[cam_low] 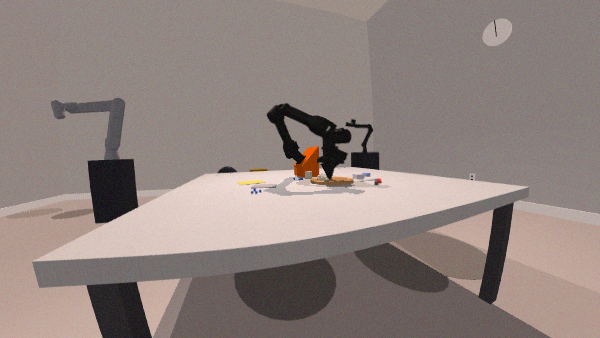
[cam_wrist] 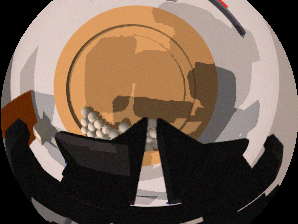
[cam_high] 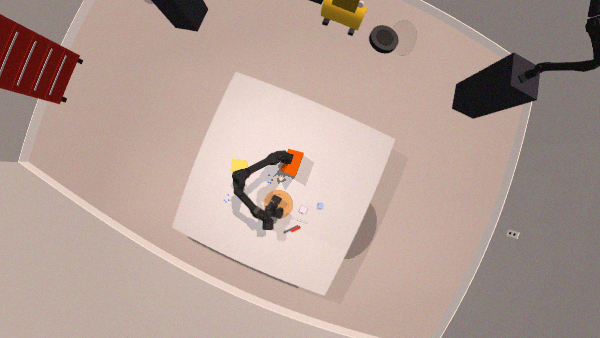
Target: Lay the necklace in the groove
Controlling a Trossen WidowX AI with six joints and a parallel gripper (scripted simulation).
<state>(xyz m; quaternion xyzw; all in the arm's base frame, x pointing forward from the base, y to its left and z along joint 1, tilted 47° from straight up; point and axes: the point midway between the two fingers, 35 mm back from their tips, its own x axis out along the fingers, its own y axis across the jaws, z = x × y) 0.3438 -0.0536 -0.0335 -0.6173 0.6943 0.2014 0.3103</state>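
The round tan bead board lies 3 cm to the left of my gripper tip, 3 cm behind it and 1 cm below it. Also, from my gripper tip: tool (18 cm to the left, 12 cm ahead, 1 cm below); then white square (20 cm to the left, 4 cm behind); then pale blue cube (31 cm to the left, 10 cm behind, 1 cm below).
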